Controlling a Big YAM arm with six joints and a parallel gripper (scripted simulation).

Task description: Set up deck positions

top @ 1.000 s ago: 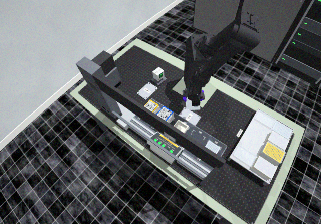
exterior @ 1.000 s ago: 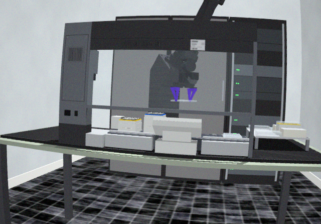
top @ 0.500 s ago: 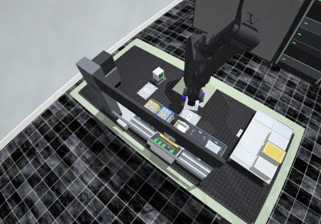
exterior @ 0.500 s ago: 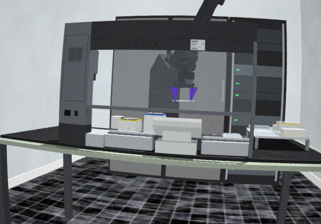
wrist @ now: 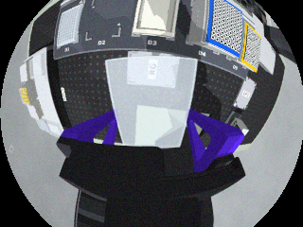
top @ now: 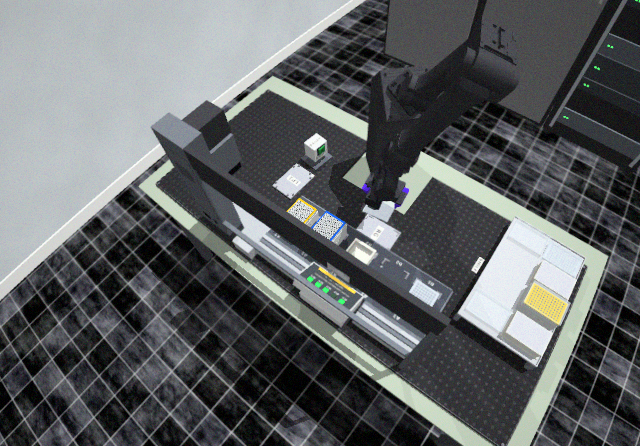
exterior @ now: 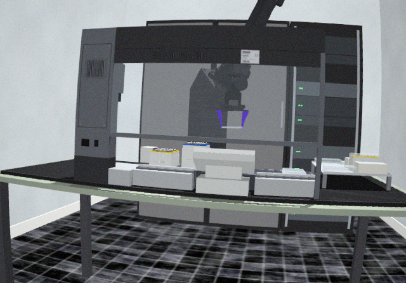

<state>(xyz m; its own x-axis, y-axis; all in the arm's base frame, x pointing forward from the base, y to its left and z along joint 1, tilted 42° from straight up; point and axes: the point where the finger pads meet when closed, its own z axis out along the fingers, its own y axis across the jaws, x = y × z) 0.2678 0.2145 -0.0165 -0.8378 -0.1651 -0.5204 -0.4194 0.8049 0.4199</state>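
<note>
My hand is 410 mm to the left of the ready button box, 150 mm above it and 10 mm past it. From my hand the other things lie so: blue-rimmed tip rack: 200 mm ahead, 100 mm below, 40 mm to the right; then white reservoir: 160 mm below, 150 mm ahead, 60 mm to the left; then clear plate lid: right at my hand.
</note>
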